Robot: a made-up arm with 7 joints. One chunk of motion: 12 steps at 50 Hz.
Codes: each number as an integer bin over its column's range. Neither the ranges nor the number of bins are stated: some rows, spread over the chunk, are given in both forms.
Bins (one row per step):
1: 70 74 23 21 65 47 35
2: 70 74 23 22 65 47 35
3: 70 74 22 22 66 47 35
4: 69 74 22 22 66 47 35
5: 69 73 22 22 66 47 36
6: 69 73 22 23 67 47 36
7: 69 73 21 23 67 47 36
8: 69 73 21 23 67 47 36
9: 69 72 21 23 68 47 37
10: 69 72 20 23 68 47 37
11: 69 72 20 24 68 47 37
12: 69 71 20 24 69 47 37
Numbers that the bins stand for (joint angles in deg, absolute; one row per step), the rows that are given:
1: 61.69 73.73 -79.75 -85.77 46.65 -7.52 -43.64
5: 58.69 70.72 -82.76 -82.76 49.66 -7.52 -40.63
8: 58.69 70.72 -85.77 -79.75 52.67 -7.52 -40.63
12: 58.69 64.70 -88.78 -76.74 58.69 -7.52 -37.62
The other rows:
2: 61.69 73.73 -79.75 -82.76 46.65 -7.52 -43.64
3: 61.69 73.73 -82.76 -82.76 49.66 -7.52 -43.64
4: 58.69 73.73 -82.76 -82.76 49.66 -7.52 -43.64
6: 58.69 70.72 -82.76 -79.75 52.67 -7.52 -40.63
7: 58.69 70.72 -85.77 -79.75 52.67 -7.52 -40.63
9: 58.69 67.71 -85.77 -79.75 55.68 -7.52 -37.62
10: 58.69 67.71 -88.78 -79.75 55.68 -7.52 -37.62
11: 58.69 67.71 -88.78 -76.74 55.68 -7.52 -37.62

